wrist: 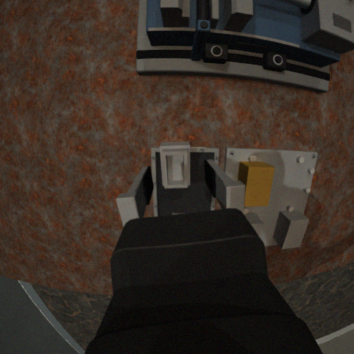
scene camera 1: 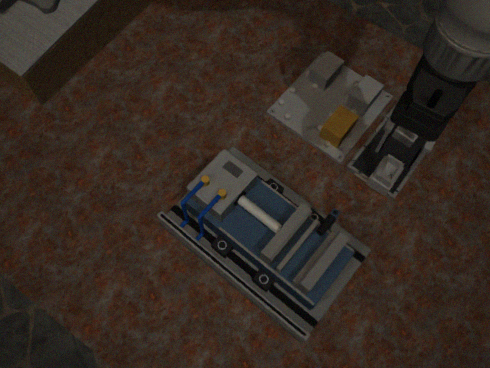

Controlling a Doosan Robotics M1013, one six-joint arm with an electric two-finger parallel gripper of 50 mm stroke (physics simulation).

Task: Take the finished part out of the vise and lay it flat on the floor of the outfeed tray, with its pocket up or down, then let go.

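Frame: origin at the arm's base, x ahead, y left, z up, level; centimetres.
Seen in the pictures: gripper, fingertip midpoint: [scene camera 1: 396, 156].
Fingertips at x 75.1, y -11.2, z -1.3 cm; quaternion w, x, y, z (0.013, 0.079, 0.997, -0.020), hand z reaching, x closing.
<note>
Pixels of each thing's top centre, then the offset from my fingertips to it. "spot": a spot on its surface instead.
- finished part at its top centre: [scene camera 1: 390, 168] dx +0.6, dy +0.9, dz -5.6 cm
- dark-floored outfeed tray at a spot on its surface: [scene camera 1: 361, 177] spot: dx -3.0, dy -0.5, dz -9.7 cm
- grey vise at its top centre: [scene camera 1: 268, 219] dx -14.6, dy -18.0, dz -0.5 cm
- light grey plate at its top centre: [scene camera 1: 331, 103] dx -13.1, dy +12.1, dz -9.6 cm
- orange block at its top centre: [scene camera 1: 340, 121] dx -10.2, dy +6.6, dz -6.0 cm
- black handle at a spot on its surface: [scene camera 1: 328, 222] spot: dx -6.3, dy -14.6, dz -0.8 cm
The finished part [scene camera 1: 388, 170] [wrist: 175, 165] is a light grey block with a rectangular pocket facing up. It lies inside the dark-floored outfeed tray [scene camera 1: 361, 177] [wrist: 202, 149], near the tray end closest to the vise, and looks about flat. My gripper [scene camera 1: 405, 147] [wrist: 178, 173] is open and empty above the tray, with a gap between each finger and the part. A second small pale piece in the tray is partly hidden by the gripper. The blue and grey vise [scene camera 1: 250, 230] [wrist: 295, 30] stands apart; no block shows between its jaws.
A light grey plate [scene camera 1: 300, 107] [wrist: 295, 170] beside the tray carries an orange block [scene camera 1: 339, 125] [wrist: 256, 184], grey blocks and small pins. A black handle [scene camera 1: 328, 222] [wrist: 201, 42] sticks up at the vise. A wood-sided box [scene camera 1: 80, 55] stands at the upper left in the scene view.
</note>
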